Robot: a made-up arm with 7 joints. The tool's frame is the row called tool. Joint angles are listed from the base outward. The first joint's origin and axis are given. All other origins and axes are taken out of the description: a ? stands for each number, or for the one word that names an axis. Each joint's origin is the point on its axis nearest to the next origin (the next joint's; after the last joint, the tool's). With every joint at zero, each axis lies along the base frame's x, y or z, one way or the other. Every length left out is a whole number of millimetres.
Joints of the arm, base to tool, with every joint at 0 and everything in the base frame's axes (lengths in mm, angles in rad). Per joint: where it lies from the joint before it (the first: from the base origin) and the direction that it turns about. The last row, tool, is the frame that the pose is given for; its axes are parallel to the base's.
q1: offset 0 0 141 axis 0 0 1
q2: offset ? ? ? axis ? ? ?
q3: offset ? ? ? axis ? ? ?
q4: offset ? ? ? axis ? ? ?
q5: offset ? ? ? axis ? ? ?
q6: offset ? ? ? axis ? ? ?
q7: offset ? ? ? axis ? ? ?
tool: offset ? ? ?
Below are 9 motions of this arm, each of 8 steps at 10 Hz.
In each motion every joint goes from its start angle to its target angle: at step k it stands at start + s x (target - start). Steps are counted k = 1, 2, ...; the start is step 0. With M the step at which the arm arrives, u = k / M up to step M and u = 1 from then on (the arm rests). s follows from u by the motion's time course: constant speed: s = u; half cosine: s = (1 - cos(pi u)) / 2; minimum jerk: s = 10 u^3 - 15 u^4 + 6 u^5.
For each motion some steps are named. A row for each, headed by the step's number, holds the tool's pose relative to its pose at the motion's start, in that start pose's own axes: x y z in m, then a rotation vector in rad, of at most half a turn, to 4 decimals.
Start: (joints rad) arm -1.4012 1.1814 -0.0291 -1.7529 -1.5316 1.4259 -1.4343
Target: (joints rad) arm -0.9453 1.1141 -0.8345 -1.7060 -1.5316 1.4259 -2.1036
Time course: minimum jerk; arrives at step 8
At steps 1, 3, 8:
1: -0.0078 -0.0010 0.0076 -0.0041 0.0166 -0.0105
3: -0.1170 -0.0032 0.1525 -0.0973 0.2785 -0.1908
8: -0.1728 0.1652 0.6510 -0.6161 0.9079 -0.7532

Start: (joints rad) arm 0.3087 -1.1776 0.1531 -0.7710 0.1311 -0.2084 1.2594
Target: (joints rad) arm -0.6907 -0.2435 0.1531 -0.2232 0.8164 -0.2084 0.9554
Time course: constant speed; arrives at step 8
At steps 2, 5, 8:
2: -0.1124 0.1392 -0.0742 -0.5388 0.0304 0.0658
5: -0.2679 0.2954 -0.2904 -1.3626 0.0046 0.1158
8: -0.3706 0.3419 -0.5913 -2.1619 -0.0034 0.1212

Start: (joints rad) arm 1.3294 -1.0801 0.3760 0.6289 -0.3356 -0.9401 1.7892
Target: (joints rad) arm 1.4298 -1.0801 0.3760 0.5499 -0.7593 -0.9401 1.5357
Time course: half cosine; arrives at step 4
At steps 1, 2, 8:
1: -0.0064 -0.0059 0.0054 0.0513 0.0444 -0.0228
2: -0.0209 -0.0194 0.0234 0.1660 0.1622 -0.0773
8: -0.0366 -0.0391 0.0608 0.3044 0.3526 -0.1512

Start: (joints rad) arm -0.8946 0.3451 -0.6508 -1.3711 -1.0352 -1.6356 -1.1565
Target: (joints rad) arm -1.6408 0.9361 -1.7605 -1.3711 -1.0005 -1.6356 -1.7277
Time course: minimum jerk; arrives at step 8
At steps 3, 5, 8:
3: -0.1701 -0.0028 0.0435 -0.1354 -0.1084 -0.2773
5: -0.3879 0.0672 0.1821 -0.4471 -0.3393 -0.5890
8: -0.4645 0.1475 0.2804 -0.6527 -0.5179 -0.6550

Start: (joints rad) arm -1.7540 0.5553 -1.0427 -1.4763 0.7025 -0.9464 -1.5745
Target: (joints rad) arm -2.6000 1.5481 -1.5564 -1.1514 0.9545 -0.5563 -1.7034
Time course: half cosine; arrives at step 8
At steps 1, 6, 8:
1: -0.0120 -0.0142 -0.0355 0.0395 -0.0126 -0.0117
6: -0.4058 0.0555 -0.5904 0.4459 -0.4078 -0.4797
8: -0.4758 0.1215 -0.6321 0.4178 -0.4716 -0.5890

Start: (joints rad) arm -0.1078 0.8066 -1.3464 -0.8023 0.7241 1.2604 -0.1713
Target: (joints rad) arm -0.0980 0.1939 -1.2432 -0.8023 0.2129 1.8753 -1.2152
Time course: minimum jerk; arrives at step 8
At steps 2, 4, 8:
2: -0.0291 0.0048 -0.0082 0.0191 -0.0291 -0.0244
4: -0.1307 0.0194 -0.0554 0.1014 -0.1267 -0.1054
8: -0.2316 0.0300 -0.1415 0.2171 -0.2158 -0.1788

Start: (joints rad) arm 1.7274 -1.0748 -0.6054 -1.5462 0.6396 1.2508 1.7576
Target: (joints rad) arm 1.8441 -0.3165 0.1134 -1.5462 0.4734 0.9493 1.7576
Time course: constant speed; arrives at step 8
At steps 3, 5, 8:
3: 0.0087 -0.0345 -0.1915 0.2520 0.2273 -0.1127
5: 0.0084 -0.0171 -0.3163 0.4058 0.3855 -0.1475
8: 0.0027 0.0653 -0.4778 0.6081 0.6224 -0.1347

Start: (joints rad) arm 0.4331 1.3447 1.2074 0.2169 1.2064 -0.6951 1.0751
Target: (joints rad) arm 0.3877 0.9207 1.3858 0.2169 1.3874 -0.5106 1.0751
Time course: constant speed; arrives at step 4
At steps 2, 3, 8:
2: 0.0789 -0.0302 0.0122 0.0258 0.1349 0.0330
3: 0.1202 -0.0467 0.0115 0.0401 0.2048 0.0564
8: 0.1621 -0.0638 0.0057 0.0560 0.2761 0.0845

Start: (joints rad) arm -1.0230 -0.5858 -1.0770 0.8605 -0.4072 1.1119 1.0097
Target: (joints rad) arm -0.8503 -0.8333 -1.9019 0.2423 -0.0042 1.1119 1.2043
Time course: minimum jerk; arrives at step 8
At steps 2, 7, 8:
2: -0.0057 -0.0031 0.0012 -0.1392 0.0193 0.1018
7: -0.0954 0.0616 -0.0382 -1.2131 0.2086 1.0036
8: -0.0984 0.0631 -0.0402 -1.2304 0.2122 1.0207

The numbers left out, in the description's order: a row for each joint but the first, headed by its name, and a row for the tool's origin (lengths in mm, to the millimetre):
q2: xyz -156 -381 0, axis -1 0 0
q3: xyz 0 26 199, axis 0 0 -1
q4: xyz -273 -109 0, axis -1 0 0
q5: xyz 0 102 -25, axis 0 -1 0
q6: xyz -95 0 34, axis 0 0 1
q7: xyz -80 16 0, axis 0 0 1
tool: xyz -90 -295 0

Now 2 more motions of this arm.
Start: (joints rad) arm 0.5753 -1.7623 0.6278 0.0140 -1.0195 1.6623 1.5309
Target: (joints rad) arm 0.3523 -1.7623 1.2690 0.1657 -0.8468 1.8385 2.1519
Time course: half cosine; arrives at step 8
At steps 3, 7, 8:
3: 0.0383 -0.0386 -0.0103 -0.1362 0.1223 0.1420
7: 0.1120 -0.0912 -0.0301 -0.3432 0.4224 0.4269
8: 0.1158 -0.0932 -0.0313 -0.3520 0.4408 0.4425

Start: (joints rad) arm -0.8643 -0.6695 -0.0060 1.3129 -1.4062 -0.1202 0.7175
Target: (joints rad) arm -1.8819 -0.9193 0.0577 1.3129 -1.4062 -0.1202 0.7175
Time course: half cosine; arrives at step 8
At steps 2, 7, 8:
2: -0.0068 0.0704 -0.0902 0.1596 0.0078 0.0157
7: -0.0186 0.6544 -0.3513 1.0432 -0.0473 0.0943
8: -0.0176 0.6858 -0.3511 1.0840 -0.0541 0.0970

